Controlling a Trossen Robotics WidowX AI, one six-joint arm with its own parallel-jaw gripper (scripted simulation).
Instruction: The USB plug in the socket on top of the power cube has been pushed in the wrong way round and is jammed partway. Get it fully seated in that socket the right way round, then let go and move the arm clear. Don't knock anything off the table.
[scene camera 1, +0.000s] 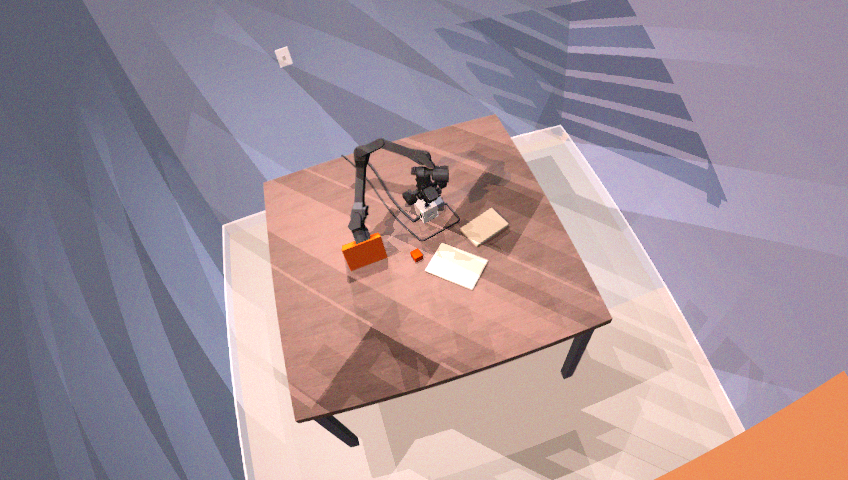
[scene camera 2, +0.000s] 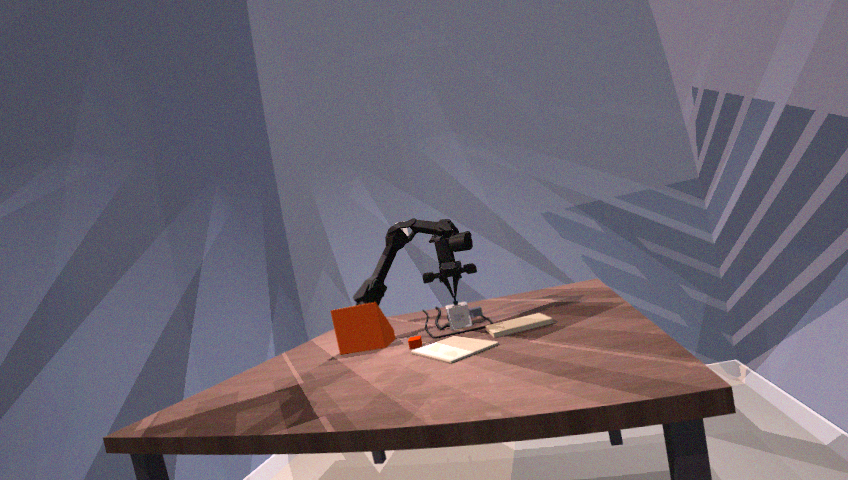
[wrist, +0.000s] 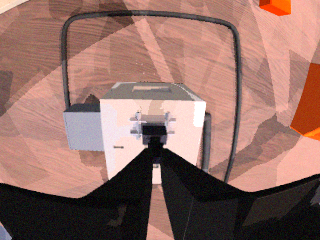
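Observation:
Scene camera 2 shows the gripper (scene camera 2: 454, 296). The wrist view has the gripper (wrist: 155, 155) as well, together with a grey block (wrist: 82, 122) and a white power cube (wrist: 123, 100).

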